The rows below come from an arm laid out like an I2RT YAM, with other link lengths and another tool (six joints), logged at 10 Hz.
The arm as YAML. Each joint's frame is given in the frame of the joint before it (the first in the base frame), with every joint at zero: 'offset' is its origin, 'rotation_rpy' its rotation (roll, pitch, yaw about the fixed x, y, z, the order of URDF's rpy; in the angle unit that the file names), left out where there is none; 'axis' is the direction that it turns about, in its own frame. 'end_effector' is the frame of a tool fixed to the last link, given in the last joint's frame.
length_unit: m
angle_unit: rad
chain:
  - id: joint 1
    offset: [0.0, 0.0, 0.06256]
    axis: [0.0, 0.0, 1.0]
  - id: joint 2
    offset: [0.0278, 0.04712, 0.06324]
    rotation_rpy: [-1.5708, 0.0, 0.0]
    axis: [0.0, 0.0, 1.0]
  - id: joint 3
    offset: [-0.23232, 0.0, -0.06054]
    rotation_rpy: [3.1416, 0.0, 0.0]
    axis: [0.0, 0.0, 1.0]
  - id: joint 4
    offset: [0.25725, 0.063, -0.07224]
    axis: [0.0, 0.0, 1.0]
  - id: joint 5
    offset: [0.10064, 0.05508, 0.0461]
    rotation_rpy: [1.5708, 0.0, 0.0]
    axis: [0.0, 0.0, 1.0]
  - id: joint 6
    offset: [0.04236, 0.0, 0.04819]
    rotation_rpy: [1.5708, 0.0, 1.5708]
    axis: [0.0, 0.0, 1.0]
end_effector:
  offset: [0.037, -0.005, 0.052]
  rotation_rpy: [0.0, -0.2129, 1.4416]
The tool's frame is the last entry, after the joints.
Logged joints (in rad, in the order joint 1, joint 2, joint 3, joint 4, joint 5, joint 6), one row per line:
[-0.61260, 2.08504, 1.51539, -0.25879, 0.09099, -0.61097]
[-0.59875, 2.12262, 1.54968, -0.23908, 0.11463, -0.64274]
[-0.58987, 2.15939, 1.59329, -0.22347, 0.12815, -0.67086]
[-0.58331, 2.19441, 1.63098, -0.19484, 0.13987, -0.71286]
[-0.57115, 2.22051, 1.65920, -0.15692, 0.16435, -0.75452]
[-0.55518, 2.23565, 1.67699, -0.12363, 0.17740, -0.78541]
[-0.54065, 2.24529, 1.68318, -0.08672, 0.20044, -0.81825]
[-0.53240, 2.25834, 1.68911, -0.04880, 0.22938, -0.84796]
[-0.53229, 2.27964, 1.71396, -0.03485, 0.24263, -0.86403]
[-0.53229, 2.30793, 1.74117, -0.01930, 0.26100, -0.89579]
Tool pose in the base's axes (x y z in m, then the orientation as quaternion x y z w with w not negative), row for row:
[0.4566, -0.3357, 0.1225, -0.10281, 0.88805, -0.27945, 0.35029]
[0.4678, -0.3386, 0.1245, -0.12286, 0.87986, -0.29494, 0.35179]
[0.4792, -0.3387, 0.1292, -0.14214, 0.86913, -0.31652, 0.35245]
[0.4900, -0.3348, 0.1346, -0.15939, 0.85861, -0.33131, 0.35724]
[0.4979, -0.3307, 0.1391, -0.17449, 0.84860, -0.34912, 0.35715]
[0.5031, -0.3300, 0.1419, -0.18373, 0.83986, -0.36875, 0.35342]
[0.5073, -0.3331, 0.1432, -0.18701, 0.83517, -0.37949, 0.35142]
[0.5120, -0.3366, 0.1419, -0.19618, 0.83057, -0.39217, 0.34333]
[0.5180, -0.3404, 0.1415, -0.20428, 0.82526, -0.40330, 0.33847]
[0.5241, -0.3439, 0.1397, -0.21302, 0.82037, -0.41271, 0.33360]
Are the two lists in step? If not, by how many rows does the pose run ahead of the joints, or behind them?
The pose runs 2 rows ahead of the joints: the pose in row i belongs to the joints in row i + 2.
